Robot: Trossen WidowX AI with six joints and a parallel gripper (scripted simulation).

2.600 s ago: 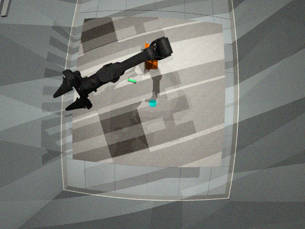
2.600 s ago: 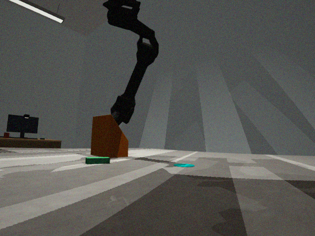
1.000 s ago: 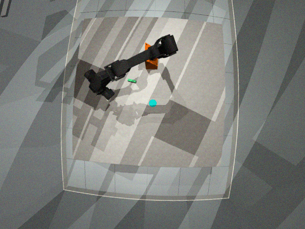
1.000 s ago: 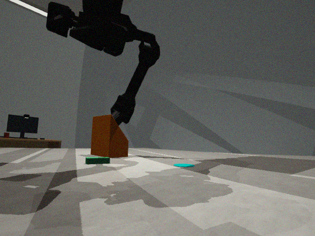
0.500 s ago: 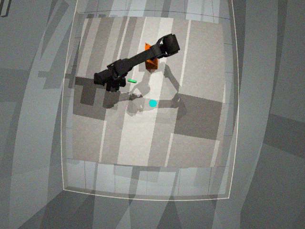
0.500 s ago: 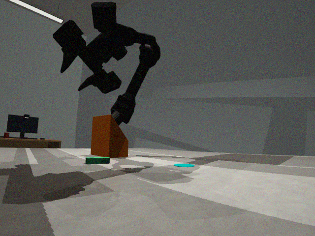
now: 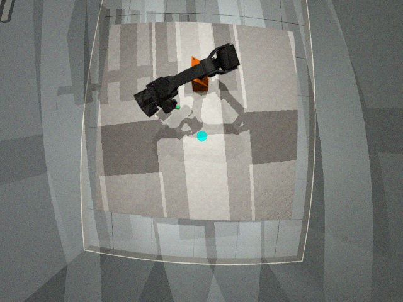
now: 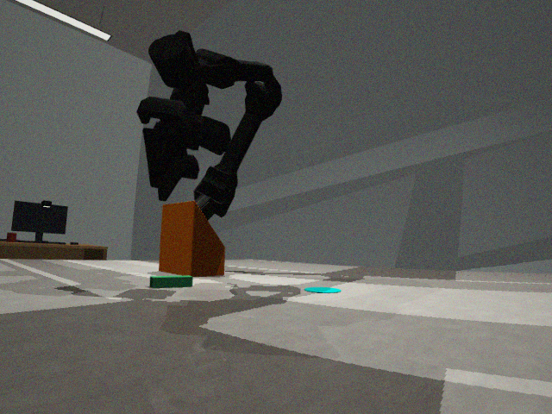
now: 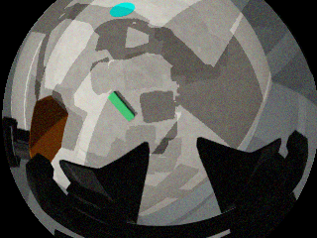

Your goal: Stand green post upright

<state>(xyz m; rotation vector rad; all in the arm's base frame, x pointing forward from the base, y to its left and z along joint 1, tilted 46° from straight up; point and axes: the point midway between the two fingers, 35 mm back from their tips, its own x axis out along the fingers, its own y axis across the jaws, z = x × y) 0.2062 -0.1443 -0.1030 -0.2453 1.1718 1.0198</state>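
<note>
My gripper tip is 4 cm past the green post, 5 cm to the right of it and 13 cm above it. Round my gripper tip: cyan circle (13 cm ahead, 23 cm to the left, 14 cm below).
</note>
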